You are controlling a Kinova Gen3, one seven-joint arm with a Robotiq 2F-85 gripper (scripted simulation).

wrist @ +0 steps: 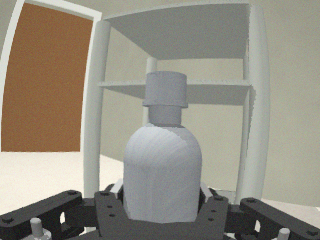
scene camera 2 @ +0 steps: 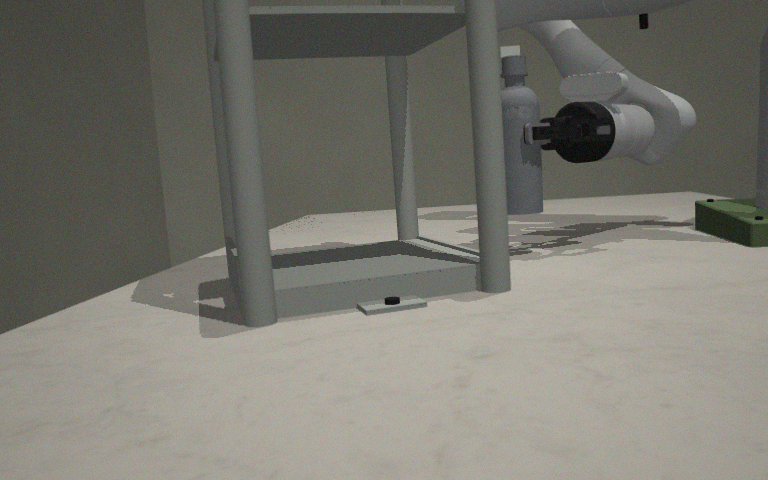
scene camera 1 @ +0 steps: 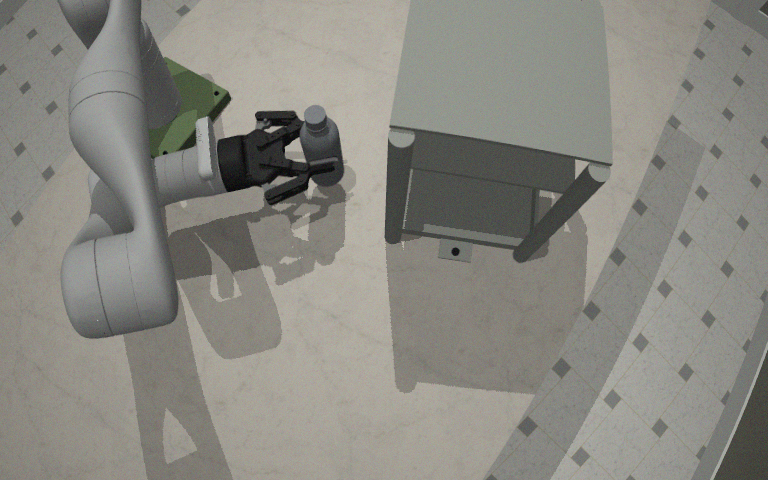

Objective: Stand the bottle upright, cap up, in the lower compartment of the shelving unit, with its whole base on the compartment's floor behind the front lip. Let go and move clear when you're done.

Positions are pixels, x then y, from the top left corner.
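Grey bottle: visible in scene camera 1, scene camera 2 (523, 162) and the wrist view. On the bottle (scene camera 1: 299, 137), same spot as (wrist: 162, 165).
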